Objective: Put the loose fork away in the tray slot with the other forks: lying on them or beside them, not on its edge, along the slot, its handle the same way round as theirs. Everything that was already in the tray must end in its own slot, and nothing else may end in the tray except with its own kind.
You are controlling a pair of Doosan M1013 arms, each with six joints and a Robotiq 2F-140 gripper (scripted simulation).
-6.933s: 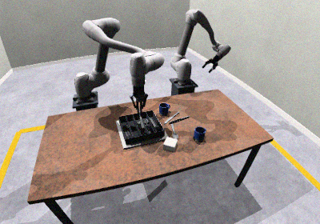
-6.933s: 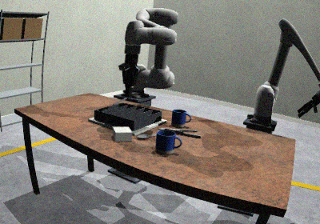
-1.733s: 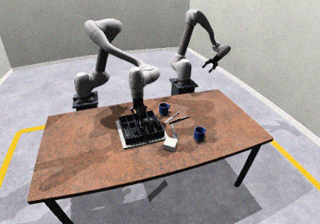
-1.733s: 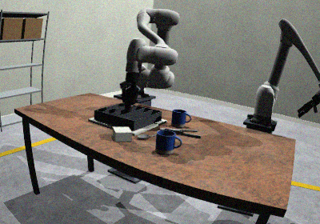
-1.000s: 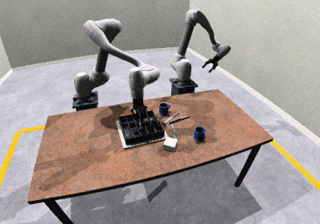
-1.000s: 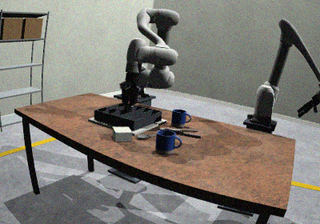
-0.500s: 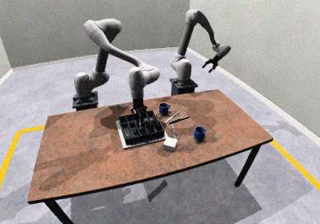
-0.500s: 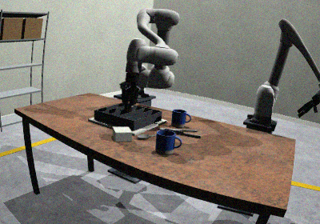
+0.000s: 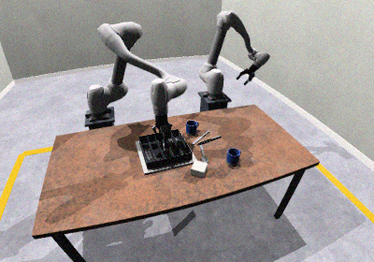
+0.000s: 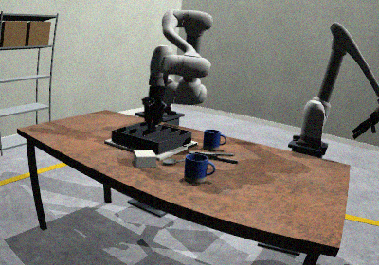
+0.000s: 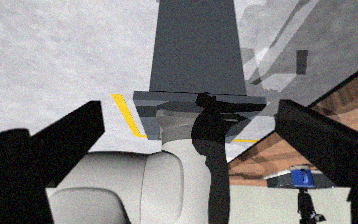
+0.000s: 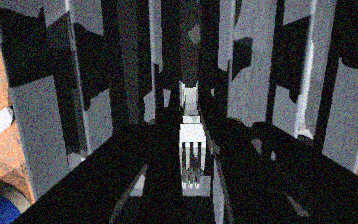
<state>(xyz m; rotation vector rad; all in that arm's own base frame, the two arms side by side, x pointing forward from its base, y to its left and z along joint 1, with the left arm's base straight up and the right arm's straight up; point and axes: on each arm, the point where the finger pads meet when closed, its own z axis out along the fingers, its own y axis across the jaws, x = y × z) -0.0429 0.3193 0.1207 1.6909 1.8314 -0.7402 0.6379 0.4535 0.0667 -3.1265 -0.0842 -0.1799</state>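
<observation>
The black tray is 3 cm below my right hand. The rest, counted from my right hand: white board: 6 cm below; then white block: 25 cm ahead, 15 cm to the left, 4 cm below; then spoon: 24 cm to the left, 11 cm ahead, 6 cm below.
</observation>
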